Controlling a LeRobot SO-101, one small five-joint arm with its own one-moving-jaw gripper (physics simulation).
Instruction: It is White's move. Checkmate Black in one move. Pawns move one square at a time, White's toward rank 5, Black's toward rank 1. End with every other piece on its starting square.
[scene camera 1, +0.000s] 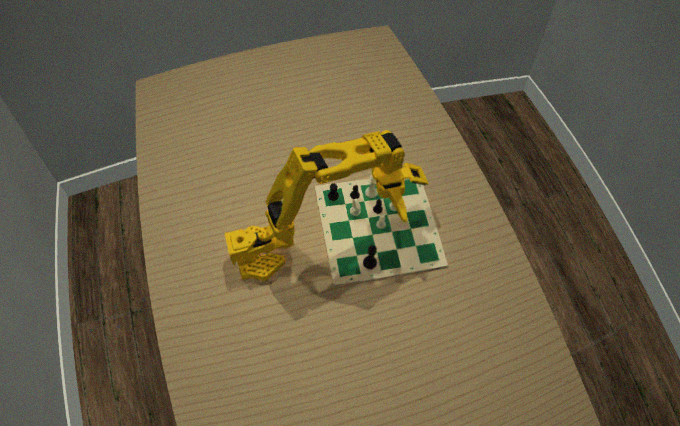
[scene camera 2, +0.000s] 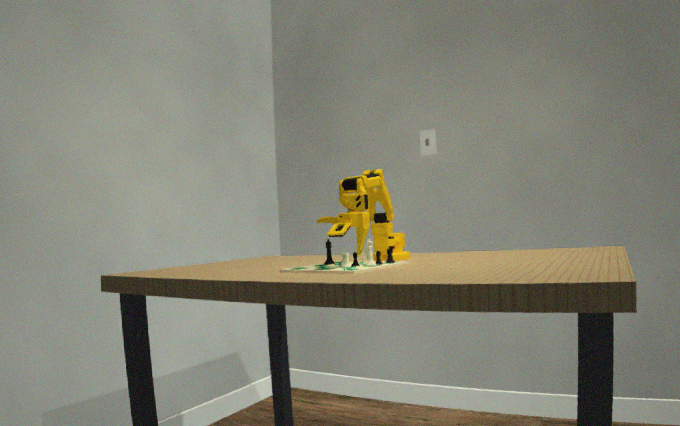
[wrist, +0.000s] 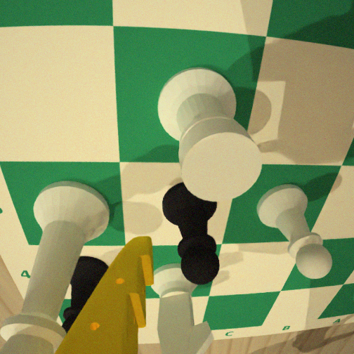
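Seen in the pictures: hand, its tool point: (scene camera 1: 381, 195) (scene camera 2: 357, 253); arm's base, origin of its link: (scene camera 1: 268, 252) (scene camera 2: 387, 259).
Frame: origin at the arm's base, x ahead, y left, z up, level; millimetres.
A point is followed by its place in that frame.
The chessboard (scene camera 1: 328, 260) @[y -51, x 104, z 6 mm] (scene camera 2: 291, 270) @[y -92, x 317, z 4 mm] (wrist: 55, 90) carries upright pieces. The white rook (scene camera 1: 393, 205) @[y 21, x 257, z 16 mm] (scene camera 2: 345, 259) @[y 23, x 267, z 24 mm] (wrist: 221, 167) stands on D2, partly behind the jaw in scene camera 1. The white king (scene camera 1: 371, 189) @[y 62, x 225, z 26 mm] (scene camera 2: 369, 254) @[y 68, x 234, z 32 mm] (wrist: 70, 210) is on E3, the white pawn (scene camera 1: 381, 222) @[y -11, x 219, z 20 mm] (wrist: 282, 205) on C3, a white knight (scene camera 1: 355, 209) @[y 30, x 181, z 22 mm] (wrist: 175, 320) on D4. Black pawns stand on D3 (scene camera 1: 377, 206) @[y 25, x 224, z 21 mm] (scene camera 2: 354, 259) @[y 26, x 230, z 21 mm] (wrist: 199, 262) and E4 (scene camera 1: 355, 192) @[y 68, x 194, z 20 mm] (wrist: 89, 277). The black king (scene camera 1: 370, 260) @[y -83, x 171, z 27 mm] (scene camera 2: 328, 254) @[y -77, x 178, z 31 mm] is on A4. My gripper (scene camera 1: 403, 213) (scene camera 2: 340, 236) (wrist: 146, 244) is fully open and empty, its fixed jaw low beside the rook.
A taller black piece (scene camera 1: 333, 193) @[y 76, x 152, z 23 mm] (scene camera 2: 389, 254) @[y 82, x 158, z 26 mm] stands on the E5 corner square. The board lies on the wooden table (scene camera 1: 250, 351) @[y -183, x -82, z 0 mm] (scene camera 2: 476, 270) @[y 331, x 295, z 0 mm] beside the arm's base (scene camera 1: 260, 265) @[y -32, x -21, z 18 mm]. The king, pawns and knight stand close around the fixed jaw in the wrist view.
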